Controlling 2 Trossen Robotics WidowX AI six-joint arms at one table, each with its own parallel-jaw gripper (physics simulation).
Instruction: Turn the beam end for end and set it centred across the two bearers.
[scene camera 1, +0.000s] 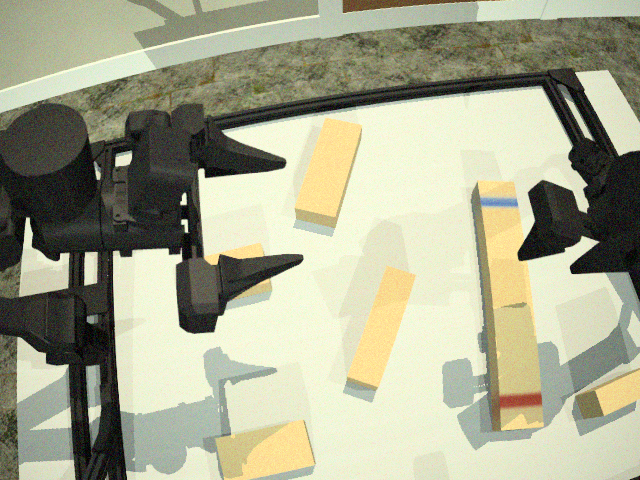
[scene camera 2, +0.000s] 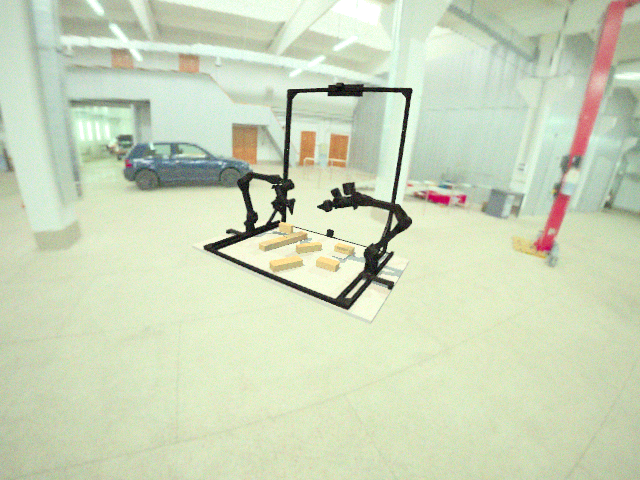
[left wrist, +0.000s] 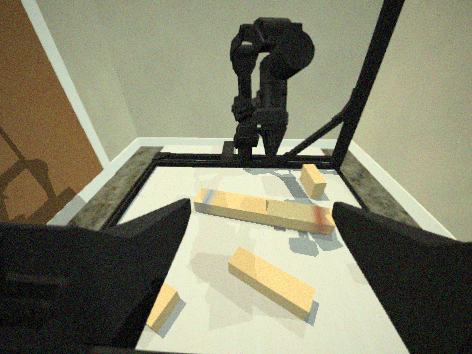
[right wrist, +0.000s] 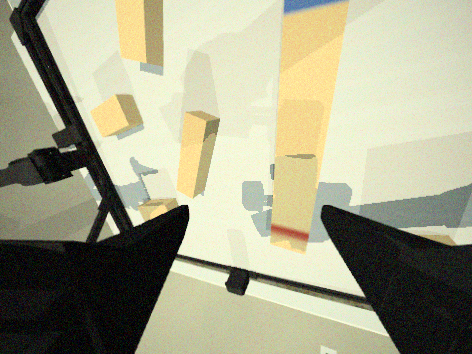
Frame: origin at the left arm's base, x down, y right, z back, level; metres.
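Seen in the pictures: left gripper, between the fingertips: (scene camera 1: 293, 208) (scene camera 2: 321, 205) (left wrist: 261, 206); right gripper, between the fingertips: (scene camera 1: 546, 264) (scene camera 2: 287, 216) (left wrist: 271, 161) (right wrist: 254, 211); left arm's base, origin of its link: (scene camera 1: 89, 345) (scene camera 2: 370, 271) (right wrist: 86, 157); right arm's base, origin of its link: (scene camera 2: 250, 232) (left wrist: 244, 158).
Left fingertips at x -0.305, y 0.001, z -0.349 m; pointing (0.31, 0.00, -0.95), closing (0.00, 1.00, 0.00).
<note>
Offsets run from my left fingertips to a thing's top centre.
The long beam @(dx +0.286, dy +0.044, dz -0.285 m) (scene camera 1: 509, 279) (scene camera 2: 283, 241) (left wrist: 295, 214) (right wrist: 305, 120) lies flat on the table, its blue band at the top and red band at the bottom in scene camera 1. Two short blocks, one @(dx +0.286, dy -0.074, dz +0.115 m) (scene camera 1: 245, 253) (scene camera 2: 327, 264) (right wrist: 110, 116) partly behind a left finger and one @(dx +0.286, dy +0.187, dz +0.097 m) (scene camera 1: 279, 446) (scene camera 2: 343, 249) at lower left, may be the bearers; I cannot tell for sure. My left gripper (scene camera 1: 293, 210) (scene camera 2: 324, 206) (left wrist: 261, 206) is open and empty, above the left side of scene camera 1. My right gripper (scene camera 1: 545, 264) (right wrist: 254, 211) is open and empty, above and right of the beam's middle in scene camera 1.
A middle block @(dx +0.280, dy +0.046, dz -0.090 m) (scene camera 1: 382, 328) (scene camera 2: 308, 248) (left wrist: 270, 282) (right wrist: 192, 160), an upper block @(dx +0.286, dy -0.223, dz -0.068 m) (scene camera 1: 328, 173) (scene camera 2: 285, 264) and a block @(dx +0.261, dy +0.226, dz -0.412 m) (scene camera 1: 620, 395) (scene camera 2: 285, 227) (left wrist: 312, 180) right of the beam's red end lie on the table. A black frame (scene camera 1: 382, 96) borders the table.
</note>
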